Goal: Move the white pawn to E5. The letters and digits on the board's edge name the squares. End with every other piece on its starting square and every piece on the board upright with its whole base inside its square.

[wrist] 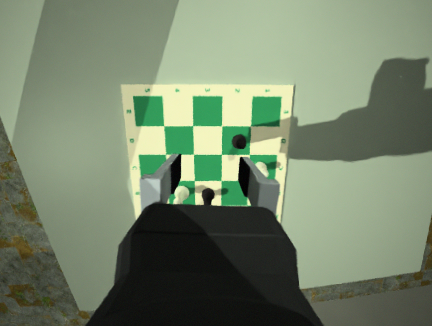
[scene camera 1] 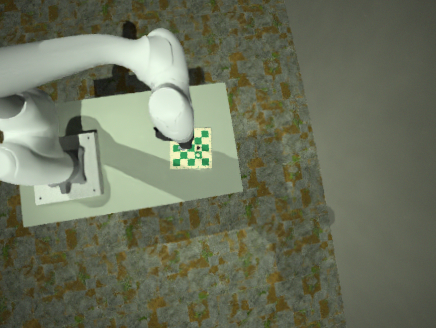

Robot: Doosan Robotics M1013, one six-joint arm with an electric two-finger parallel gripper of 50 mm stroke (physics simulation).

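Where they show: gripper, fingertip midpoint: [wrist: 210, 167]; arm's base, link origin: [scene camera 1: 67, 167].
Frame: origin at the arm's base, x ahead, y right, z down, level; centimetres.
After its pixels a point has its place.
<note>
The green-and-cream board [scene camera 1: 191, 167] @[x 61.6, y 6.6, z 2.3 cm] [wrist: 192, 90] @[x 52.1, y -2.9, z 2.3 cm] shows its E5 corner square [wrist: 148, 111] @[x 54.1, y 3.1, z 2.3 cm] at the upper left in the wrist view, with no piece on it. One white piece [scene camera 1: 198, 155] @[x 66.0, y 0.7, z 1.1 cm] [wrist: 181, 193] @[x 65.3, y 0.0, z 0.9 cm] stands on B4, another white piece [wrist: 262, 169] @[x 62.6, y -10.9, z 0.1 cm] on C1. The small rendering does not show clearly which is the pawn. My gripper [scene camera 1: 185, 146] @[x 59.6, y -4.6, z -7.2 cm] [wrist: 210, 167] @[x 59.6, y -4.6, z -7.2 cm] is open and empty, above the board, its fingers to either side of the middle columns. The palm hides row A and the lower parts of the B pieces in the wrist view.
A black piece [scene camera 1: 198, 148] @[x 66.4, y -3.0, z 1.3 cm] [wrist: 208, 195] @[x 65.9, y -3.6, z 1.0 cm] stands on B3 right beside the white piece on B4. Another black piece [wrist: 239, 141] @[x 58.6, y -8.1, z -0.6 cm] stands on D2. The board lies on a pale green table [scene camera 1: 225, 175] @[x 79.3, y 12.8, z 2.9 cm] [wrist: 350, 210] @[x 71.4, y -25.3, z 2.9 cm]. The arm hides part of the board in the scene view.
</note>
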